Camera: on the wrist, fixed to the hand. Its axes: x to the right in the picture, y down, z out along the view.
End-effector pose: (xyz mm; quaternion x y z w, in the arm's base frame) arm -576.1 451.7 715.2 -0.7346 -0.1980 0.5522 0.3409
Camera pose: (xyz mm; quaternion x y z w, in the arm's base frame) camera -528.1 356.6 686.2 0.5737 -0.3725 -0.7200 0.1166
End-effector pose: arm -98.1 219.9 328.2 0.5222 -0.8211 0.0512 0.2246
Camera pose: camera -139.0 302.6 388.9 0.1834 0.9643 -0.1912 0.0011
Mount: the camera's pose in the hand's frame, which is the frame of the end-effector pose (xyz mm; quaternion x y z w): -28.9 82.3 -67.7 0.0670 -0.1082 0.6971 0.7055
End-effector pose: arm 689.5 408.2 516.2 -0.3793 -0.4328 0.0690 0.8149
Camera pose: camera 740.8 415.5 418.7 -0.5073 -0.1245 0.6868 0.5054
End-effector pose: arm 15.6 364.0 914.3 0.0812 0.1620 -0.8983 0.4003
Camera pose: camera 97.3 356.5 840.4 0.0998 -0.0458 -0.3744 0.9208
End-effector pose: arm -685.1 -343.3 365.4 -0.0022 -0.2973 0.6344 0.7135
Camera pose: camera -731.1 -328.1 266.2 -0.0924 -0.2429 0.9652 0.0291
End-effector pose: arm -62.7 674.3 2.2 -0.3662 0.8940 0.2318 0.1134
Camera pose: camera -102.7 709.4 98.9 0.3976 0.8893 0.2223 0.0397
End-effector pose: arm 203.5 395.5 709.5 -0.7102 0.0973 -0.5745 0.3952
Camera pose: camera 159.8 327.1 634.6 -0.4689 0.4825 -0.0595 0.7374
